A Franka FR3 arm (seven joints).
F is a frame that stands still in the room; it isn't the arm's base.
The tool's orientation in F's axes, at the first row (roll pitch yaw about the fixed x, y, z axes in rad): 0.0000, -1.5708, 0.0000
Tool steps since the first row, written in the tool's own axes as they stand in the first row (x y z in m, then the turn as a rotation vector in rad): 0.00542, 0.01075, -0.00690, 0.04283, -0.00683, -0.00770; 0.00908, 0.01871, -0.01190, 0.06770, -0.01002, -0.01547; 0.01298, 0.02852, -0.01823, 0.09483, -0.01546, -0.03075; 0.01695, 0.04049, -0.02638, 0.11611, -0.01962, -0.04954; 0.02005, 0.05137, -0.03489, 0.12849, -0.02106, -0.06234; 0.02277, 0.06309, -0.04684, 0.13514, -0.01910, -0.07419
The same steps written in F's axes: 0.00690, 0.01075, 0.00542, 0.00770, -0.00683, 0.04283; 0.01190, 0.01871, 0.00908, 0.01547, -0.01002, 0.06770; 0.01823, 0.02852, 0.01298, 0.03075, -0.01546, 0.09483; 0.02638, 0.04049, 0.01695, 0.04954, -0.01962, 0.11611; 0.03489, 0.05137, 0.02005, 0.06234, -0.02106, 0.12849; 0.04684, 0.06309, 0.02277, 0.07419, -0.01910, 0.13514
